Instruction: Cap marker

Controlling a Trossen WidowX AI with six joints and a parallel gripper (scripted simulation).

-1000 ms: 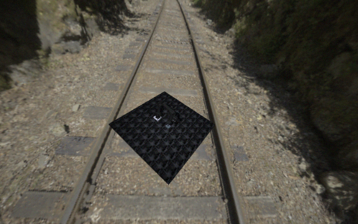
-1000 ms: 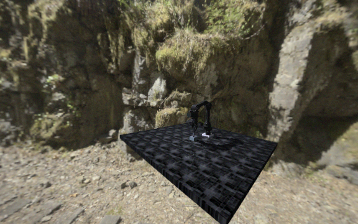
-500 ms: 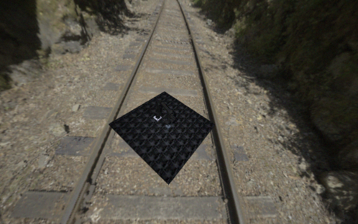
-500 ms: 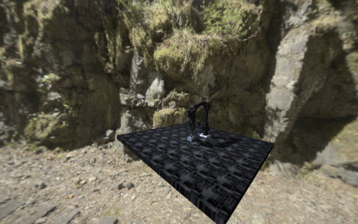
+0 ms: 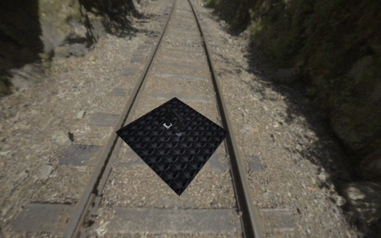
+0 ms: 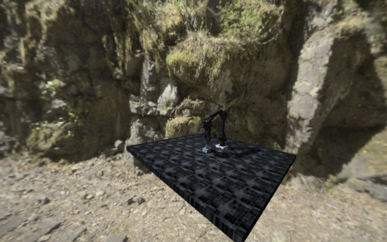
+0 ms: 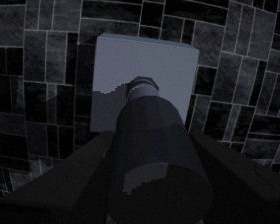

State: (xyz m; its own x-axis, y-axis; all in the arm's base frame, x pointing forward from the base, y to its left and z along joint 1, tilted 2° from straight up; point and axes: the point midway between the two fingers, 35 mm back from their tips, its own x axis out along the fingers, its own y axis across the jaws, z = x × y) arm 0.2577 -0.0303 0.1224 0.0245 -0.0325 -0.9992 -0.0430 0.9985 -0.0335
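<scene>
My gripper tip is now 8 cm above the holder block. The rest, counted from my gripper tip: cylindrical cap (1 cm above).
</scene>
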